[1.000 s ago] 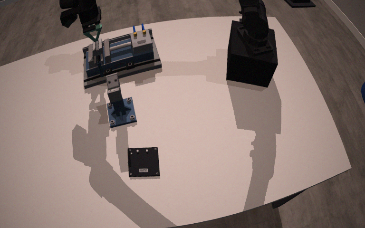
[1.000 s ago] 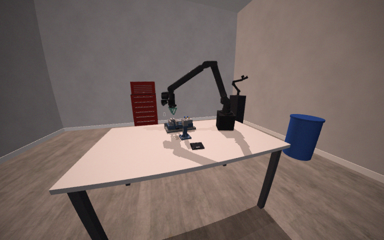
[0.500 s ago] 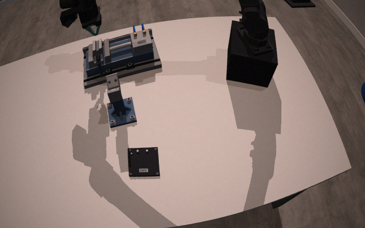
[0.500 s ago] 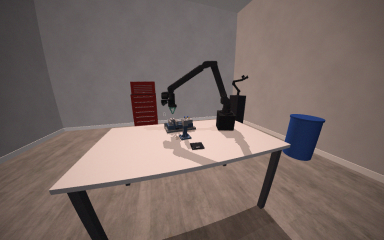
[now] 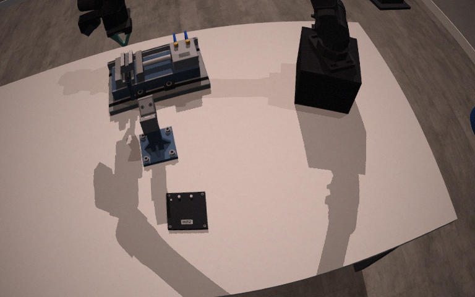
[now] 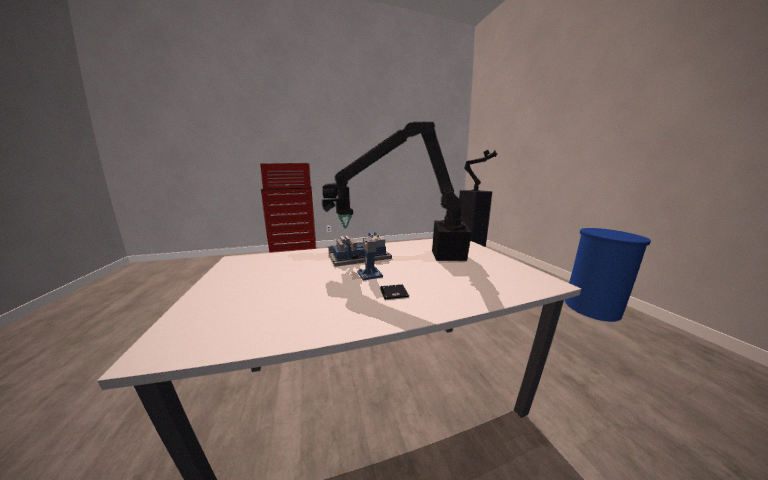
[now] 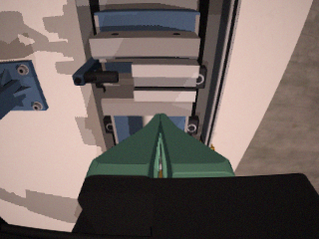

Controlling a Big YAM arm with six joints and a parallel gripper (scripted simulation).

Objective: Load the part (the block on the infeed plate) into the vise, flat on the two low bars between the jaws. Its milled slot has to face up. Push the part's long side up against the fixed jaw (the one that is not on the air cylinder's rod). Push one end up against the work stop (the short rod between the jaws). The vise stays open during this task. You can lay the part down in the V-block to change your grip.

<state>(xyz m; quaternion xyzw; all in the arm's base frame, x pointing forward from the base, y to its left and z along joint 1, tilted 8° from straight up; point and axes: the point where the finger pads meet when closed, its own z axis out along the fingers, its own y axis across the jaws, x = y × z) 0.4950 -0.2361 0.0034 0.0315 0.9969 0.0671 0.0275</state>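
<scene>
The part is 7 cm below my hand. Also, from my hand: fixed jaw: 9 cm below, 3 cm ahead, 1 cm to the left; moving jaw: 9 cm below, 3 cm behind, 2 cm to the left; dark short rod: 8 cm below, 6 cm to the left, 1 cm ahead.
</scene>
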